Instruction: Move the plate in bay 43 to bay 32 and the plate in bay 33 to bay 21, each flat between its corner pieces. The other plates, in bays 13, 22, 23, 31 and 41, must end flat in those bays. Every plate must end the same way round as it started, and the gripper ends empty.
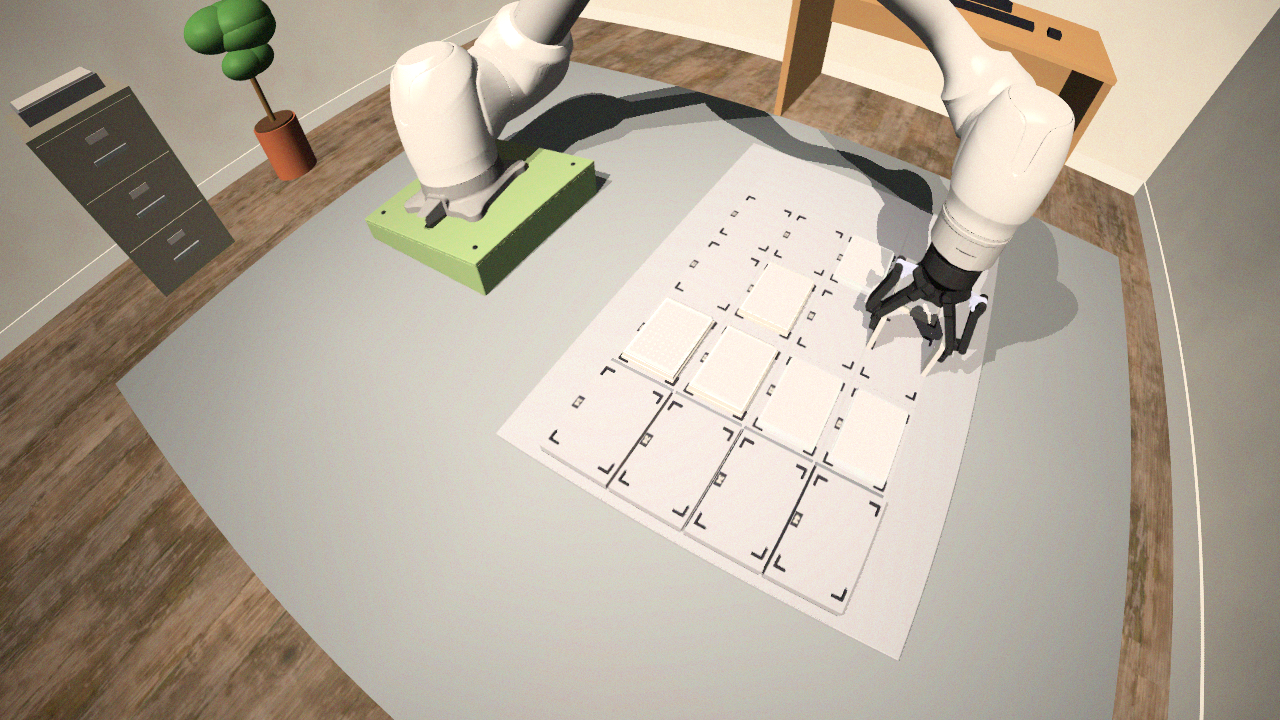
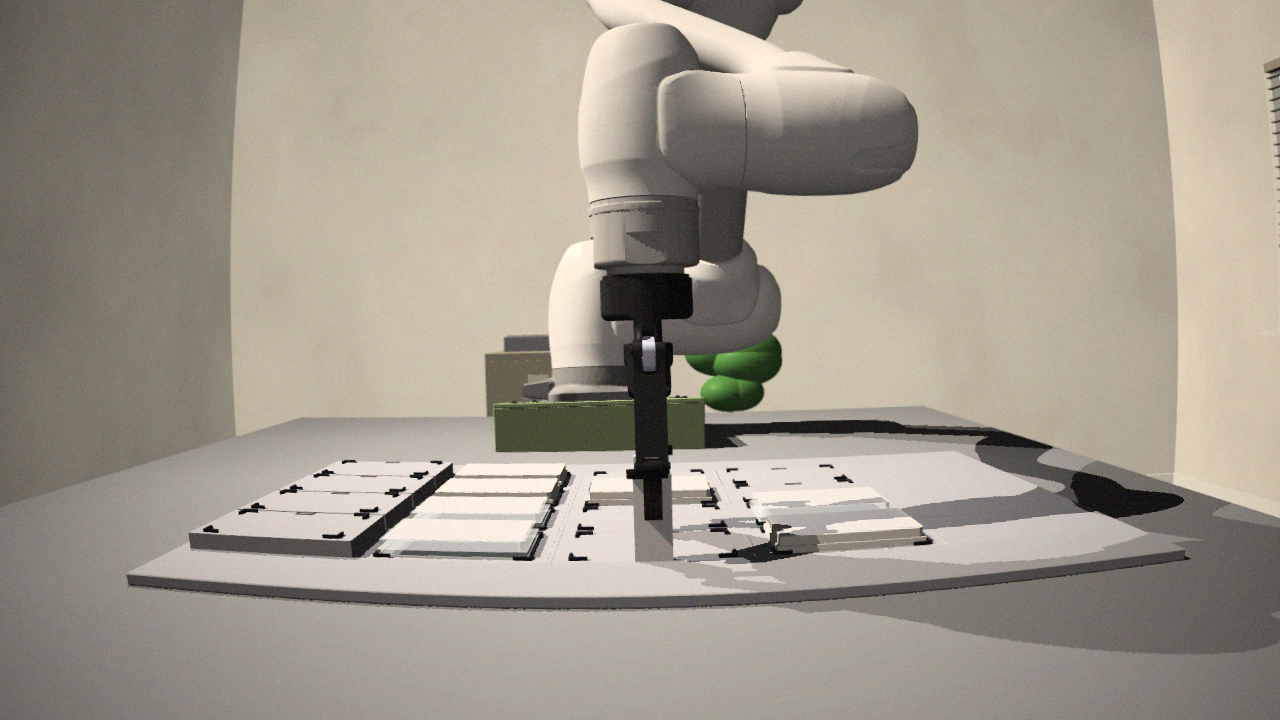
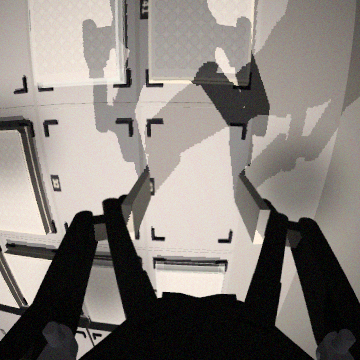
Labels:
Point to a bay 43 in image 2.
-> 543, 546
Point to a bay 32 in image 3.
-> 95, 158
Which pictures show the gripper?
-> Image 1, image 2 and image 3: all of them.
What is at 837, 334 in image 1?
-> A bay 32.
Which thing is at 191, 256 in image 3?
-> A bay 43.

